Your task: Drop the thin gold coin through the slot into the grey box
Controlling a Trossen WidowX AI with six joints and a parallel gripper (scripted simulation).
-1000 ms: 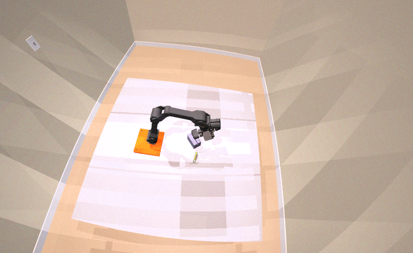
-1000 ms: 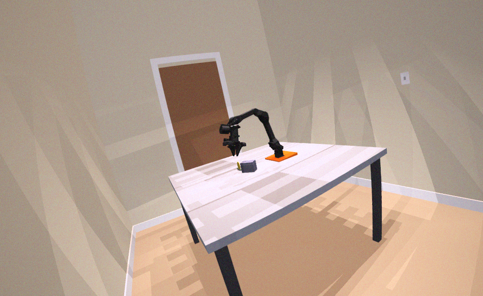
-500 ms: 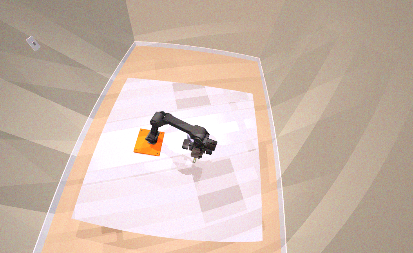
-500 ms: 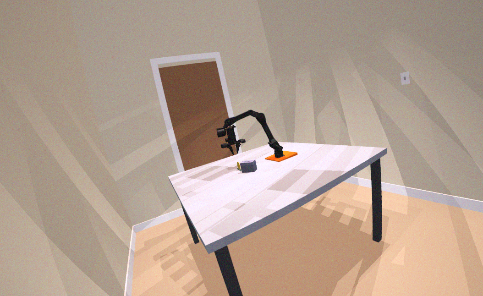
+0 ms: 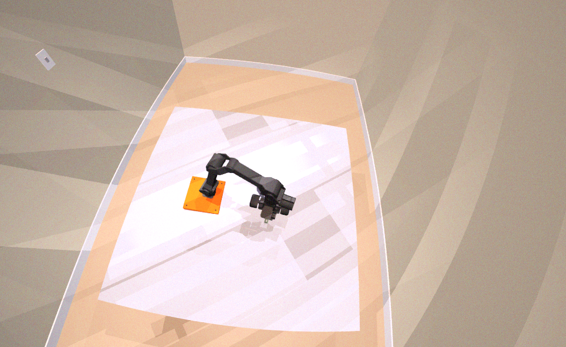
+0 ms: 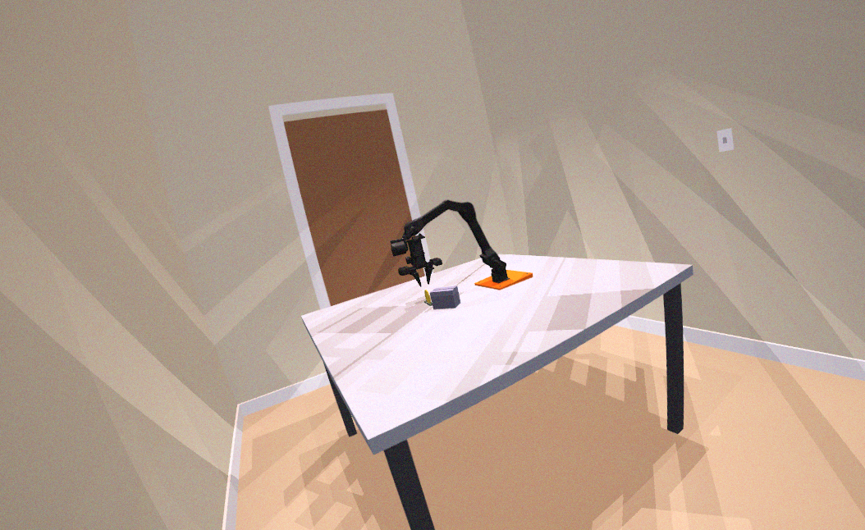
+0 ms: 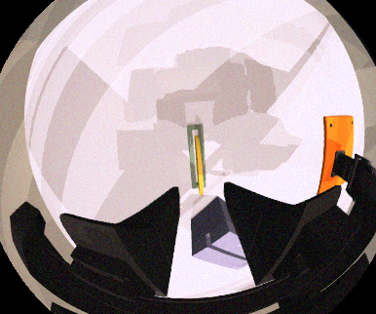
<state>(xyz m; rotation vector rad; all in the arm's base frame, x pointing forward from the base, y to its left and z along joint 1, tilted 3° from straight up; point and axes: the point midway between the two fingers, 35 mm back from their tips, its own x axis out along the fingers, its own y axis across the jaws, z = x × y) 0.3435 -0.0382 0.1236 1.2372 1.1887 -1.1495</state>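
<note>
Now: gripper tip 50 mm above the gold coin.
</note>
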